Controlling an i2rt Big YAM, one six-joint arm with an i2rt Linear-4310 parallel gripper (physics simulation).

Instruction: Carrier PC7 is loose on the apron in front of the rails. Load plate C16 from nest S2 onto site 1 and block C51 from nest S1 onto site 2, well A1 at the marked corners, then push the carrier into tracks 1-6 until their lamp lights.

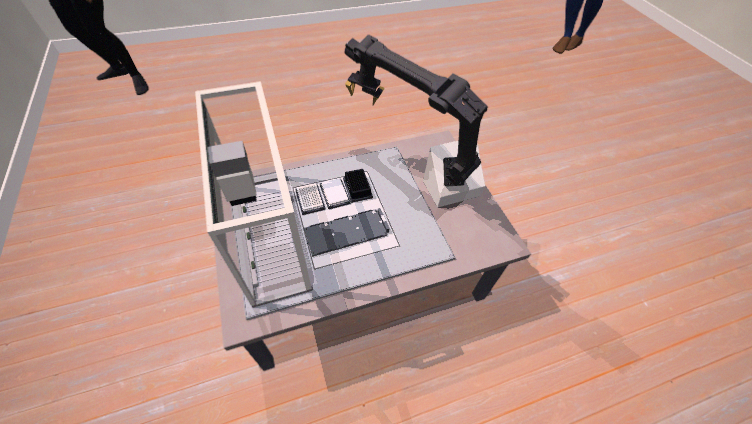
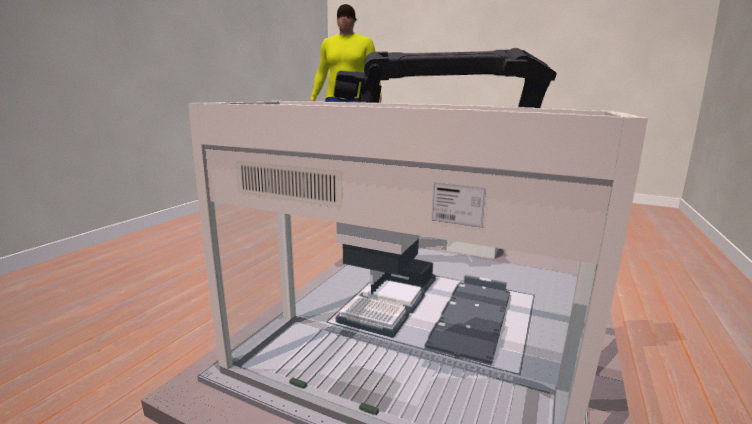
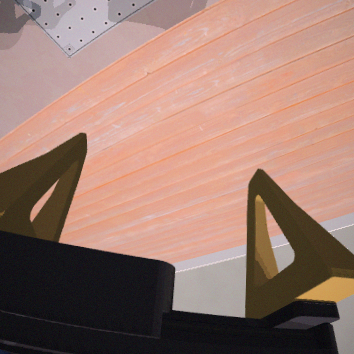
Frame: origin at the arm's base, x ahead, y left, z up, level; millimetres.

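Seen in the pictures: gripper, fingertip midpoint: (image 1: 362, 100) (image 3: 172, 158); arm's base at its link origin: (image 1: 453, 171).
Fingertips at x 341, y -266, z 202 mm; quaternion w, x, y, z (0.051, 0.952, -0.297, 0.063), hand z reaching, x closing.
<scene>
Pixels of each thing's top centre, then the offset from my fingertips to it. "pt": a spot on its surface instead.
- dark carrier at its top centre: (image 2: 473, 307) (image 1: 346, 228) 138 mm ahead, 412 mm left, 291 mm down
- tall black block at its top centre: (image 2: 406, 263) (image 1: 357, 180) 54 mm ahead, 191 mm left, 268 mm down
- grey box-shaped head at a spot on its surface: (image 2: 376, 255) pt 539 mm ahead, 394 mm left, 28 mm down
My gripper (image 1: 363, 99) (image 3: 172, 158) is open and empty, high above and behind the table. The dark carrier (image 1: 347, 231) (image 2: 471, 321) lies flat on the pale apron (image 1: 392, 239) (image 2: 518, 337), in front of the rails (image 1: 276, 258) (image 2: 363, 363). Beside it stand three pieces of labware in a row: a white plate with many wells (image 1: 309, 197) (image 2: 372, 311) nearest the rails, a plain white-topped one (image 1: 334, 192) (image 2: 398, 291) in the middle and a tall black block (image 1: 358, 184) (image 2: 420, 271) farthest away. Their labels, and the nest and site marks, are too small to read. No lit lamp can be made out.
A pale open-topped enclosure (image 1: 274, 147) (image 2: 410, 131) stands over the rails. A grey box-shaped head (image 1: 236, 185) (image 2: 376, 255) hangs inside it, near the labware side. The arm's base block (image 1: 447, 197) stands at the table's other end. A person in yellow (image 2: 347, 57) stands beyond the table.
</scene>
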